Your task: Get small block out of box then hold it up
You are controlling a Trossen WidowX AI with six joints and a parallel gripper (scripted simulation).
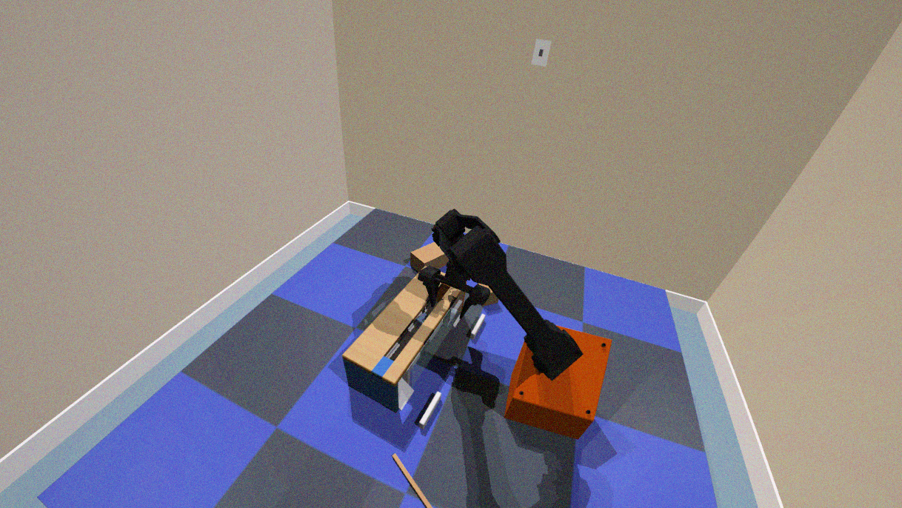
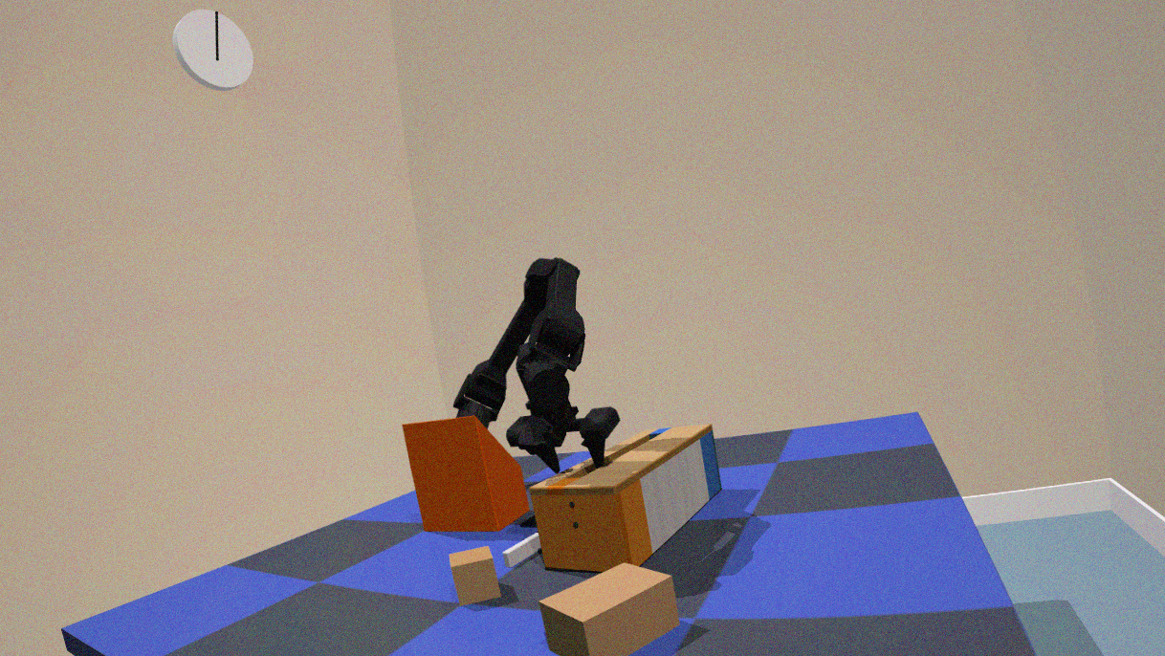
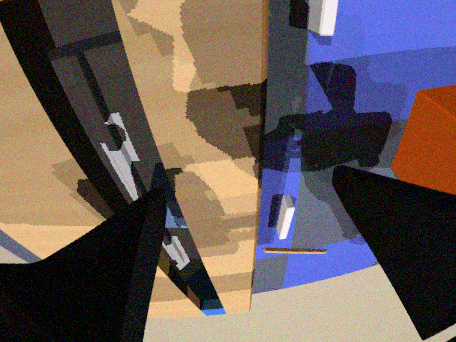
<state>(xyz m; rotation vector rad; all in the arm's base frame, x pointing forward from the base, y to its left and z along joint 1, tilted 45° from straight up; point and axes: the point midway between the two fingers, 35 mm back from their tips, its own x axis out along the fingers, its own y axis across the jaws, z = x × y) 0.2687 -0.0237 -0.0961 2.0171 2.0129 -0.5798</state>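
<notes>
The dark grey-blue block lies 5 cm ahead of my gripper tip, 3 cm to the left of it and 3 cm below it. From my gripper tip the other things lie so: thin wooden stick (9 cm behind, 38 cm to the left, 11 cm below); box (4 cm ahead, 5 cm to the left, 5 cm below); tan cube (7 cm behind, 22 cm to the right, 9 cm below).
</notes>
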